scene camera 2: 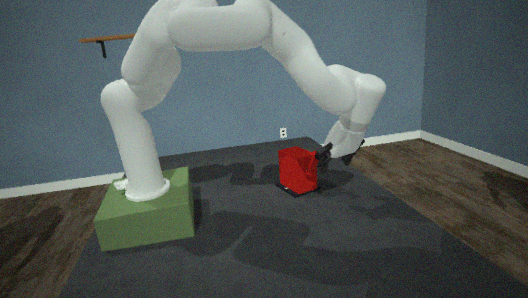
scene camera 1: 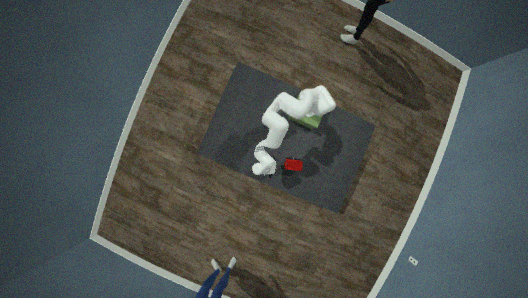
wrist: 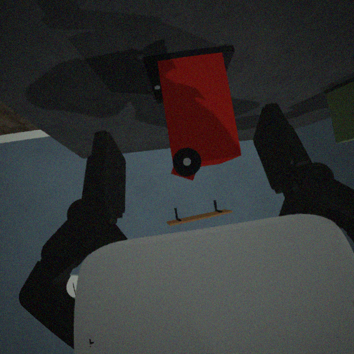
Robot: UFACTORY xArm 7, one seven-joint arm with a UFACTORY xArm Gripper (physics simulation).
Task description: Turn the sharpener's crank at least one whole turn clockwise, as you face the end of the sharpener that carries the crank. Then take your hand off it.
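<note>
The sharpener is a red box upright on a thin black base. In the wrist view a black round knob with a pale centre, at the crank end, faces the camera near the box's top edge. The crank's arm behind it is hidden, so its angle is hard to tell. My gripper is wide open and empty, beside the crank end. In the wrist view its fingers stand well apart on either side of the box and knob, with gaps to both. In scene camera 2 the crank blends with the dark fingers.
The arm's green base block stands on the dark mat. The white arm arches above the mat. A wooden wall shelf hangs behind. Two people's legs show off the mat.
</note>
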